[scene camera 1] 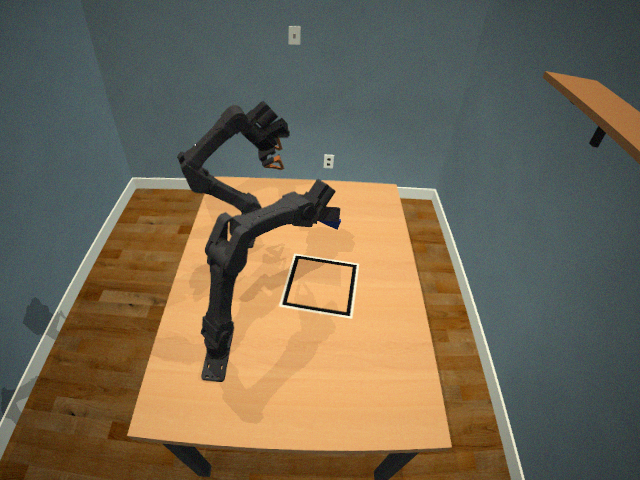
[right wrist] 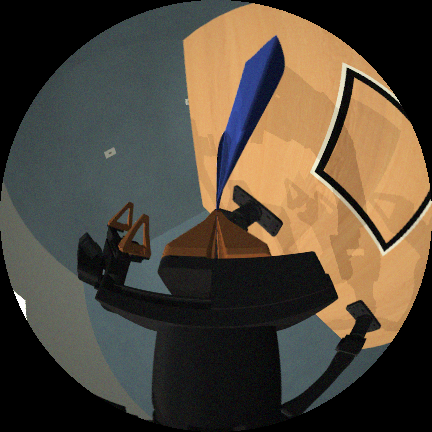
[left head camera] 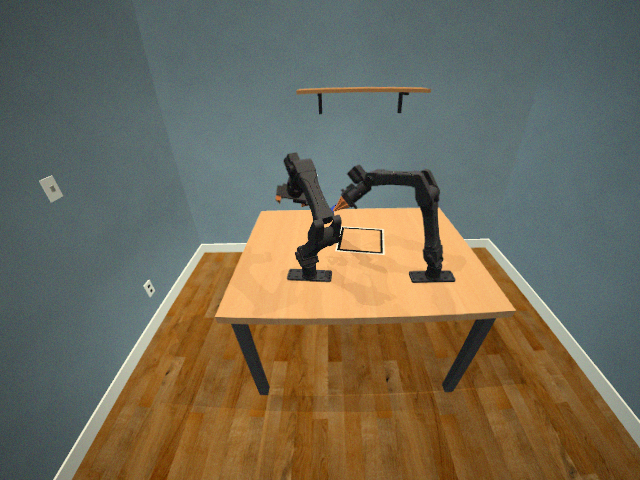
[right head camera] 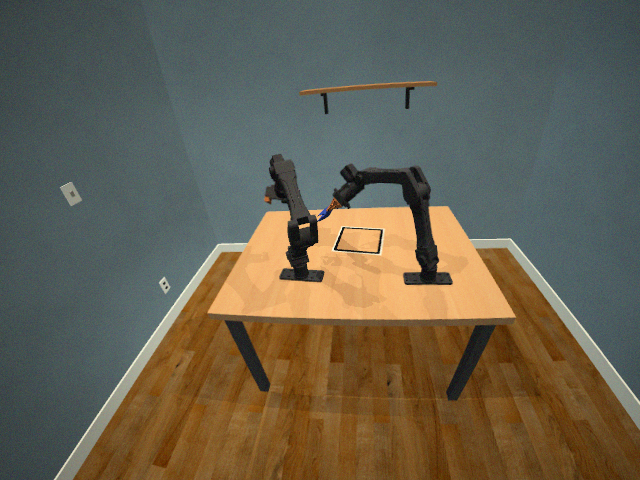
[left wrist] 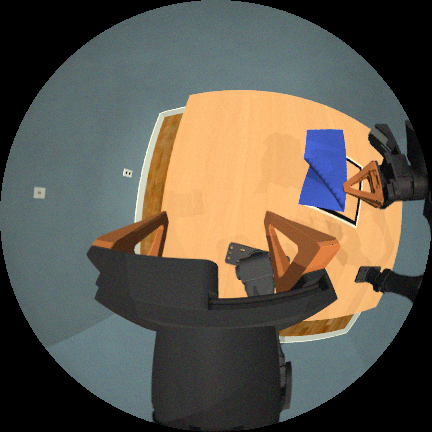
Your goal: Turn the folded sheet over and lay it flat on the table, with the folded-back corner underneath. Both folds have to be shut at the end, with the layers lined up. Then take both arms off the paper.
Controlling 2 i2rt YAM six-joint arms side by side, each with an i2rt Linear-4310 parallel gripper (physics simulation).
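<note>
The blue folded sheet point(left head camera: 333, 208) point(right head camera: 324, 214) point(scene camera 1: 333, 224) point(left wrist: 325, 150) point(right wrist: 252, 95) hangs in the air above the table. In the left wrist view a diagonal fold edge crosses its lower part. In the right wrist view it is nearly edge-on, with its layers somewhat apart at the far end. My right gripper point(right head camera: 330, 206) point(left wrist: 342, 187) point(right wrist: 216, 215) is shut on one end of the sheet. My left gripper point(scene camera 1: 281, 157) point(left wrist: 215, 215) point(right wrist: 137, 207) is open and empty, raised and apart from the sheet. In the left head camera the left arm hides part of the sheet.
A square outline, black with a white edge point(left head camera: 360, 228) point(right head camera: 361, 227) point(scene camera 1: 326, 260) point(right wrist: 341, 125), lies on the table point(left head camera: 361, 310) point(scene camera 1: 382, 387). The sheet covers part of it in the left wrist view. A wall shelf point(left head camera: 363, 90) point(right head camera: 368, 87) point(scene camera 1: 594, 103) is mounted beyond the table.
</note>
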